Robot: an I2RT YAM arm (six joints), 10 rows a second.
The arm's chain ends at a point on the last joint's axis. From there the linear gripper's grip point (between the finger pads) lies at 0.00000 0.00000 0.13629 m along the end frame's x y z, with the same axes.
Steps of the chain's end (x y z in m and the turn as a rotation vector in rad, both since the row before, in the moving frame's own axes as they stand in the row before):
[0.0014 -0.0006 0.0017 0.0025 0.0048 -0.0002]
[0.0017 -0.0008 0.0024 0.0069 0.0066 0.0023]
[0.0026 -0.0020 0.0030 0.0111 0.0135 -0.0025]
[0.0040 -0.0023 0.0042 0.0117 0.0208 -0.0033]
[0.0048 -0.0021 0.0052 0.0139 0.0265 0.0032]
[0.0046 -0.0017 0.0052 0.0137 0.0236 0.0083]
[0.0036 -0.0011 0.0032 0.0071 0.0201 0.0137]
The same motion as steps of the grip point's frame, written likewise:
[0.0021 -0.0009 0.0017 0.0025 0.0048 -0.0002]
[0.0026 -0.0017 0.0024 0.0069 0.0066 0.0023]
[0.0044 -0.0035 0.0030 0.0111 0.0135 -0.0025]
[0.0068 -0.0039 0.0042 0.0117 0.0208 -0.0033]
[0.0084 -0.0040 0.0051 0.0139 0.0265 0.0032]
[0.0078 -0.0036 0.0051 0.0137 0.0236 0.0083]
[0.0063 -0.0020 0.0032 0.0071 0.0201 0.0137]

